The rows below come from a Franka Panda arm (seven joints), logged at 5 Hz.
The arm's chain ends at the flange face. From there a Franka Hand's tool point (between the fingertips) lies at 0.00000 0.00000 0.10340 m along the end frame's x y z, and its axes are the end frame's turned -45 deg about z.
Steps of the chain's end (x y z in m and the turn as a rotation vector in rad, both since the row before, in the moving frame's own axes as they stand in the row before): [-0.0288 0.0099 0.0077 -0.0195 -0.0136 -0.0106]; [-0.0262 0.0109 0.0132 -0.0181 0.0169 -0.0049]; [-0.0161 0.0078 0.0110 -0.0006 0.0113 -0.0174]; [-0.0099 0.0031 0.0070 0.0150 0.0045 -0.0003]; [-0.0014 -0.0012 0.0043 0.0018 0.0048 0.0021]
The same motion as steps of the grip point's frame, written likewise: [-0.0298 -0.0129 0.0077 -0.0042 -0.0234 -0.0106]; [-0.0263 -0.0083 0.0132 -0.0247 -0.0008 -0.0049]; [-0.0161 -0.0050 0.0110 -0.0084 0.0076 -0.0174]; [-0.0078 -0.0056 0.0070 0.0074 0.0138 -0.0003]; [0.0003 -0.0016 0.0043 -0.0021 0.0047 0.0021]
